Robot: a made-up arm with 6 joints. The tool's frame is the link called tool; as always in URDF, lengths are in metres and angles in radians. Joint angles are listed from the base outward.
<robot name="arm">
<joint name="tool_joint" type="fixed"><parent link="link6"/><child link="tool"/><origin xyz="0.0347 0.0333 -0.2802" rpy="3.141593 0 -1.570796"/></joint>
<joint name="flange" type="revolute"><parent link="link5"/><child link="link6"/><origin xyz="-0.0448 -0.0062 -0.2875" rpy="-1.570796 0 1.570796"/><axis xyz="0 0 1"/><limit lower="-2.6" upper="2.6"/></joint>
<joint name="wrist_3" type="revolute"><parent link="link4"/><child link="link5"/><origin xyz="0.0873 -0.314 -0.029" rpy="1.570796 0 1.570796"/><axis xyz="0 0 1"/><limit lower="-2.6" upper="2.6"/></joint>
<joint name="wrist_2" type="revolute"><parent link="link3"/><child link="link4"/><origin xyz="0.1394 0.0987 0.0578" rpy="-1.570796 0 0"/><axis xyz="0 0 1"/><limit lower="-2.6" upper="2.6"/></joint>
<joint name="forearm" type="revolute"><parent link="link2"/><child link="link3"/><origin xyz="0.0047 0.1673 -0.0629" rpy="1.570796 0 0"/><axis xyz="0 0 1"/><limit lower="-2.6" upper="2.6"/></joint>
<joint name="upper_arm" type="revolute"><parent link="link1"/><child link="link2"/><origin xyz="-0.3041 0.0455 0.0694" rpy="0 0 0"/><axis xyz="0 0 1"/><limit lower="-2.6" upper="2.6"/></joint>
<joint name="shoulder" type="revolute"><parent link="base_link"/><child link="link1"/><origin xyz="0 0 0.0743" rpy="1.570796 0 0"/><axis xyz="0 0 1"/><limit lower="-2.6" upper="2.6"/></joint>
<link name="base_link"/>
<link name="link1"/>
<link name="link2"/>
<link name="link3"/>
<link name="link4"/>
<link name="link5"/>
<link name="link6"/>
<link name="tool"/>
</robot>
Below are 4 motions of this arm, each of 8 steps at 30 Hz.
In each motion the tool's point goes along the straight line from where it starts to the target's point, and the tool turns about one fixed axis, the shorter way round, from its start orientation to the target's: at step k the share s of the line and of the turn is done. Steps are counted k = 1, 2, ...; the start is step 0. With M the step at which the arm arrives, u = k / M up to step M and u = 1 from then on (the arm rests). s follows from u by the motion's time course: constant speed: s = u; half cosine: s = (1 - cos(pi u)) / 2; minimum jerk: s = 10 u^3 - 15 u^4 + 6 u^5.
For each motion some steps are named. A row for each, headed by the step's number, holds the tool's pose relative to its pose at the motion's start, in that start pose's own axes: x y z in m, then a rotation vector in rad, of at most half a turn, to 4 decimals.
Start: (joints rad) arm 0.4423 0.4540 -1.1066 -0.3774 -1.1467 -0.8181
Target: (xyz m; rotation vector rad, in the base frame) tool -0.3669 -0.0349 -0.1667 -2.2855 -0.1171 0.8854
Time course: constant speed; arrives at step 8
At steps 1, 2, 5, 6, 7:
1: 0.0067 0.0014 -0.0012 -0.0122 0.0278 0.0089
2: 0.0135 0.0028 -0.0024 -0.0244 0.0556 0.0179
5: 0.0337 0.0070 -0.0061 -0.0609 0.1389 0.0447
6: 0.0404 0.0084 -0.0073 -0.0731 0.1667 0.0536
7: 0.0472 0.0098 -0.0085 -0.0853 0.1945 0.0625

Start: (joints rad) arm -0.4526 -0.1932 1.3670 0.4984 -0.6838 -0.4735
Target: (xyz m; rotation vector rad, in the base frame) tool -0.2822 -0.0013 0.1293 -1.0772 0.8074 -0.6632
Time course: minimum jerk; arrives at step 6
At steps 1, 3, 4, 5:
1: -0.0002 0.0006 -0.0007 0.0012 -0.0006 0.0024
3: -0.0022 0.0078 -0.0104 0.0165 -0.0087 0.0333
4: -0.0035 0.0123 -0.0164 0.0262 -0.0138 0.0526
5: -0.0043 0.0150 -0.0200 0.0319 -0.0169 0.0642

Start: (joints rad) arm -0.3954 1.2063 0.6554 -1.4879 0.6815 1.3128
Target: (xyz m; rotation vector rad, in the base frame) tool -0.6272 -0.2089 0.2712 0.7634 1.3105 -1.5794
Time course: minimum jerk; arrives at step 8
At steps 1, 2, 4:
1: 0.0021 0.0002 0.0002 0.0005 -0.0003 0.0004
2: 0.0137 0.0013 0.0013 0.0034 -0.0021 0.0028
4: 0.0660 0.0064 0.0062 0.0162 -0.0101 0.0133

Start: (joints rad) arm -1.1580 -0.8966 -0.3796 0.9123 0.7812 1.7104
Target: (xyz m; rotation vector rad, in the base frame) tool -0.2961 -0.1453 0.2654 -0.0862 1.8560 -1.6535
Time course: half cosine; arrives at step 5
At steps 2, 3, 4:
2: 0.0040 0.0082 -0.0076 -0.0077 0.0079 0.0181
3: 0.0075 0.0155 -0.0145 -0.0147 0.0149 0.0342
4: 0.0104 0.0215 -0.0200 -0.0203 0.0206 0.0473

